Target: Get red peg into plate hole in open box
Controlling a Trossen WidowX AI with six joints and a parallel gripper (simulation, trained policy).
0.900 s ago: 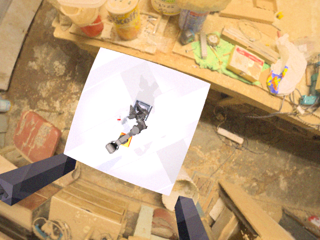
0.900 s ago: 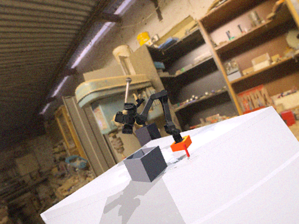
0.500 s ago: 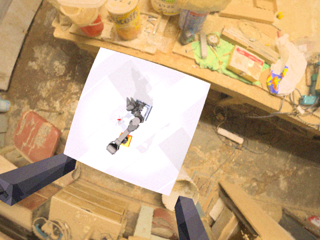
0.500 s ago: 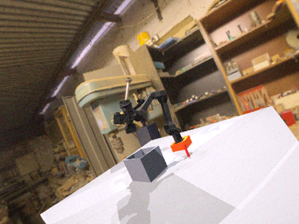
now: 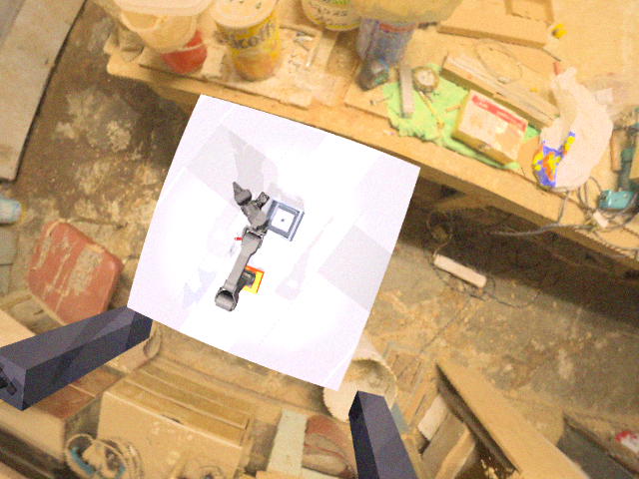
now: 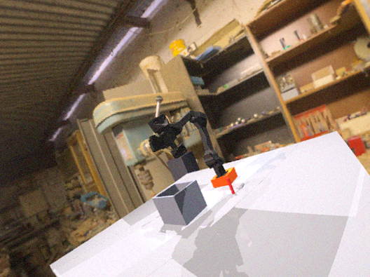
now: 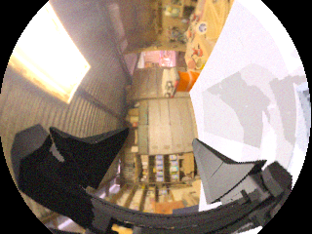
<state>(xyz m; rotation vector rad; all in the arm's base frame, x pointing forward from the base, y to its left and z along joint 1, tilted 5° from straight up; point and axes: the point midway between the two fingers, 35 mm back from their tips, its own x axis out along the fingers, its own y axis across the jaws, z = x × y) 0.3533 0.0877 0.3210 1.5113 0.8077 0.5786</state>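
Now: the red peg 220 mm behind my gripper tip, 20 mm to the left of it and 320 mm below it.
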